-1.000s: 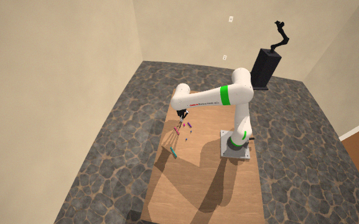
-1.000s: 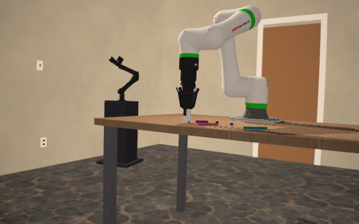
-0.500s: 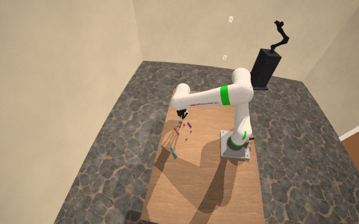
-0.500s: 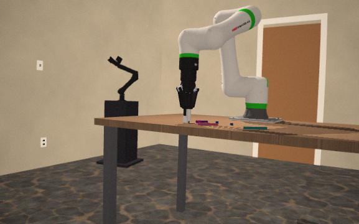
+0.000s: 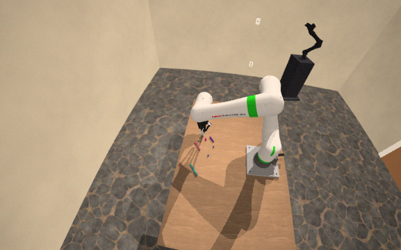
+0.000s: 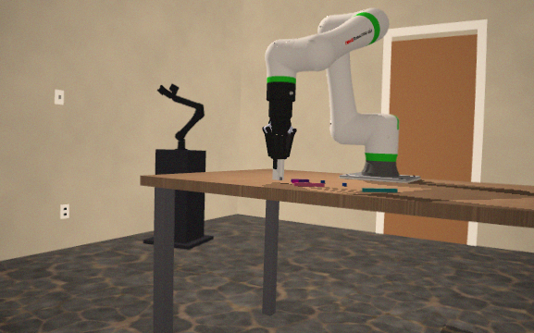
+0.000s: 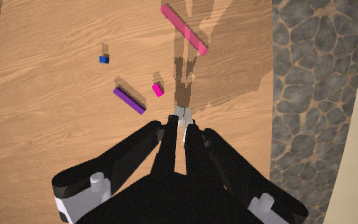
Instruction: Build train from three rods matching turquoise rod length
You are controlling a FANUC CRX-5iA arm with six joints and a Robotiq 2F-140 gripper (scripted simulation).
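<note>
My gripper is now 5 cm to the right of the magenta rod, 4 cm above it and 2 cm past it. Also, from my hand: grey rod 3 cm below; pink rod 12 cm to the left, 5 cm ahead, 4 cm below; purple rod 7 cm behind, 5 cm to the left, 4 cm below.
</note>
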